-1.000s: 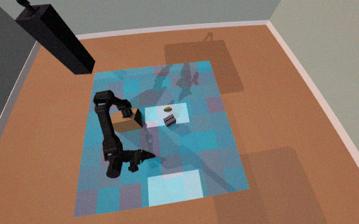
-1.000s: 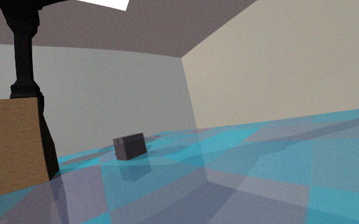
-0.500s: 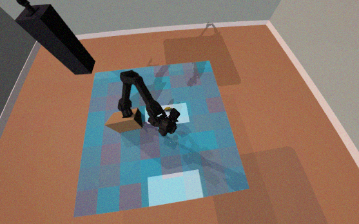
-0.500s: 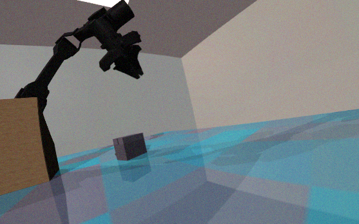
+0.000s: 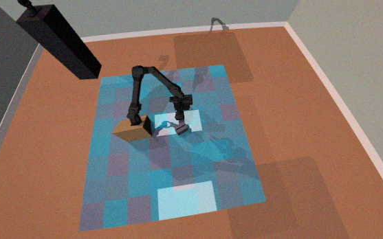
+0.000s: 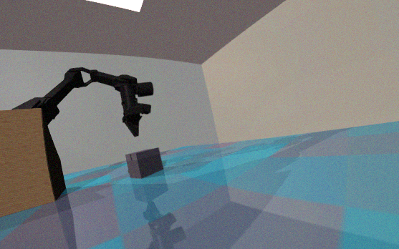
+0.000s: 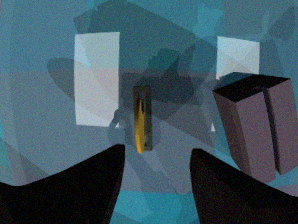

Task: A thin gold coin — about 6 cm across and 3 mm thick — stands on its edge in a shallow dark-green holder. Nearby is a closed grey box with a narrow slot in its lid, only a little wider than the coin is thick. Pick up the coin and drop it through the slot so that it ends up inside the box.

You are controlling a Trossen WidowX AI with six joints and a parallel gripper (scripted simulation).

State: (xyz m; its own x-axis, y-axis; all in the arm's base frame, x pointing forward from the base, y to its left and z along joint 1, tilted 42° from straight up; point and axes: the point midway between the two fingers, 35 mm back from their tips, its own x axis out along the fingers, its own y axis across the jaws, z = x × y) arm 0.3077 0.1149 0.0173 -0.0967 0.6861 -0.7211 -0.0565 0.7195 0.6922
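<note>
Right now my gripper tip is 100 mm above the gold coin, 20 mm to the right of it and 20 mm past it.
</note>
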